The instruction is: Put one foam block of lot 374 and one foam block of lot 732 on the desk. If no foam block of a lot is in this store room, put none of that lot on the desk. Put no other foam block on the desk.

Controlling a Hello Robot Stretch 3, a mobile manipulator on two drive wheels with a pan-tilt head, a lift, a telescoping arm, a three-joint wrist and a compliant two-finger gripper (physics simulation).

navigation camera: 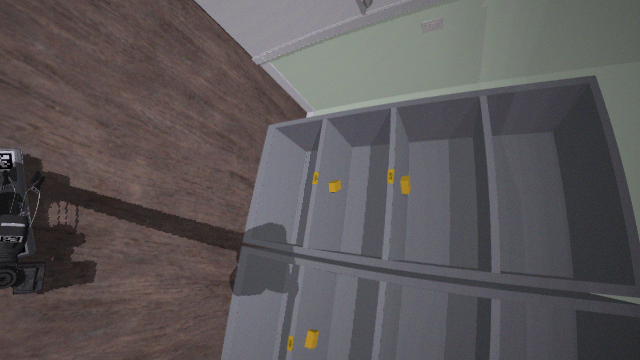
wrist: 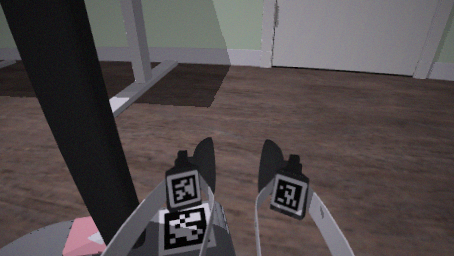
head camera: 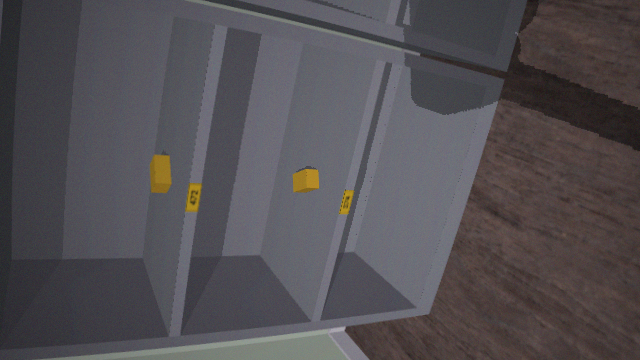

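Seen in the pictures: gripper, fingertip midpoint: [navigation camera: 26,169] [wrist: 238,157]; robot's base, link origin: [navigation camera: 8,202].
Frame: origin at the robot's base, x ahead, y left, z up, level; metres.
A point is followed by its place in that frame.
Observation:
A yellow foam block [head camera: 160,174] {y -0.090, x 1.386, z 1.020 m} [navigation camera: 405,184] {y -0.087, x 1.385, z 1.018 m} stands on the shelf board whose yellow label [head camera: 193,197] {y -0.025, x 1.204, z 0.975 m} [navigation camera: 390,176] {y -0.026, x 1.203, z 0.973 m} reads 472. A second yellow block [head camera: 306,180] {y -0.092, x 1.340, z 0.578 m} [navigation camera: 334,186] {y -0.092, x 1.341, z 0.575 m} stands on the board below it; that board's label [head camera: 346,202] {y -0.024, x 1.204, z 0.518 m} [navigation camera: 315,178] {y -0.027, x 1.202, z 0.518 m} seems to end in 74, its first digit unclear. A third block [navigation camera: 311,339] {y -0.940, x 0.965, z 0.569 m} stands in the neighbouring unit beside a label [navigation camera: 290,343] {y -0.890, x 0.839, z 0.518 m} too small to read. My gripper [wrist: 238,157] {y 0.098, x 0.049, z 0.276 m} is open and empty, above the floor, away from the shelves. A white desk leg [wrist: 137,45] {y 1.017, x -0.148, z 0.193 m} shows in the wrist view; the desk top does not show.
Two grey shelf units [head camera: 182,250] {y 0.111, x 1.263, z 0.983 m} [navigation camera: 393,215] {y -0.223, x 1.166, z 0.991 m} stand side by side; both pictures are turned sideways. A green wall [navigation camera: 350,75] {y 0.730, x 1.661, z 0.606 m} and a white door [wrist: 350,35] {y 1.037, x 0.885, z 0.194 m} show. My dark mast [wrist: 65,100] {y 0.116, x -0.066, z 0.329 m} stands left in the wrist view. Wooden floor [navigation camera: 125,125] {y 0.295, x 0.398, z 0.000 m} lies before the shelves.

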